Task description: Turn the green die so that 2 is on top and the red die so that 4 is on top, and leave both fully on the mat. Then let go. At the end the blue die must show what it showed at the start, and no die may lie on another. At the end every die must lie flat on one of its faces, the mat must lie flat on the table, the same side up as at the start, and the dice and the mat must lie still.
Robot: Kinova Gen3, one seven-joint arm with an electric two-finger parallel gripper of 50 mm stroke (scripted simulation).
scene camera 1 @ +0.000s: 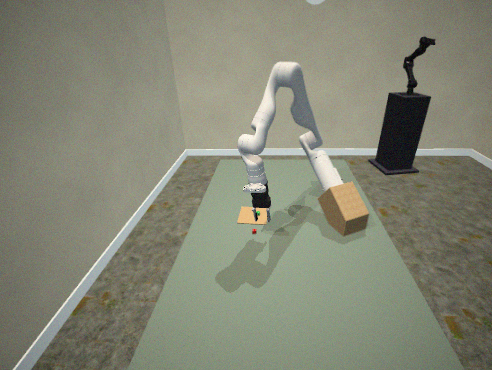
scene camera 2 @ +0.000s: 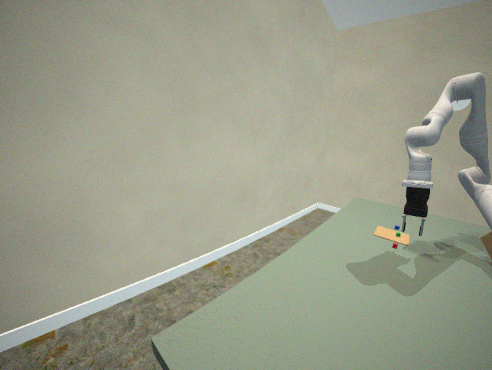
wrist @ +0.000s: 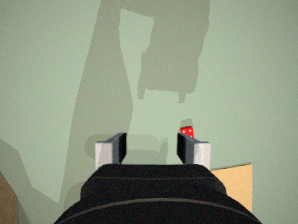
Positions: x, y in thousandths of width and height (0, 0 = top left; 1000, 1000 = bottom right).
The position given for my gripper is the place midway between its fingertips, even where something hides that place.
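Note:
My gripper (scene camera 2: 836, 631) is visible to me, and the wrist view has the gripper too (wrist: 508, 641). There is also a tan mat (wrist: 800, 801).

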